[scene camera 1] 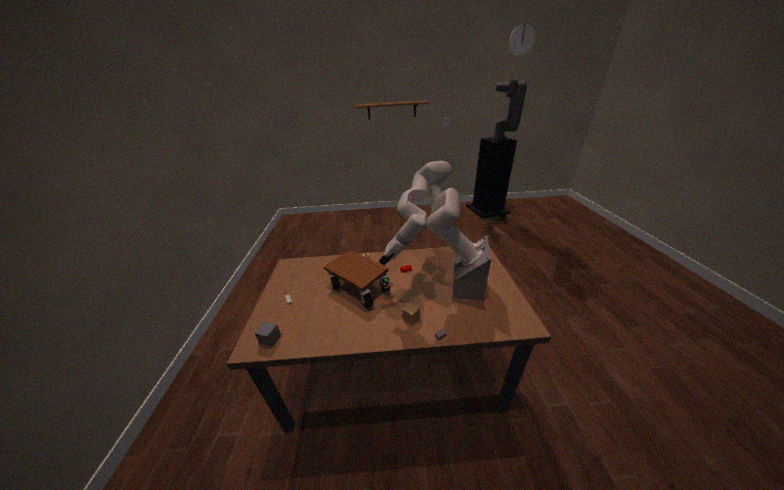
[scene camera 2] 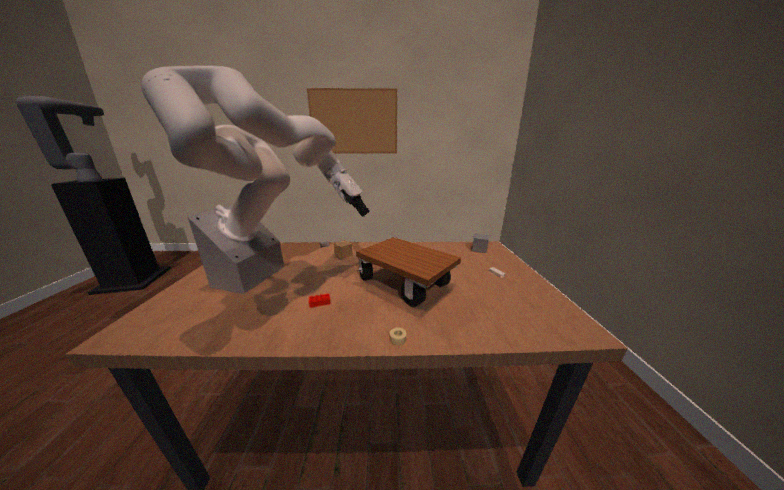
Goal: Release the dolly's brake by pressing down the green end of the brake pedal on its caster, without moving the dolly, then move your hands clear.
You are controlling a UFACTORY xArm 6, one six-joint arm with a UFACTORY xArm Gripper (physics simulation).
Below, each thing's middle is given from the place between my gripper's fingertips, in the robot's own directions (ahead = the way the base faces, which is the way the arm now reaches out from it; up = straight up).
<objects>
Right now my hand is 180 mm above the dolly [scene camera 2: 421,266], 130 mm to the left of it and 110 mm short of it.
</objects>
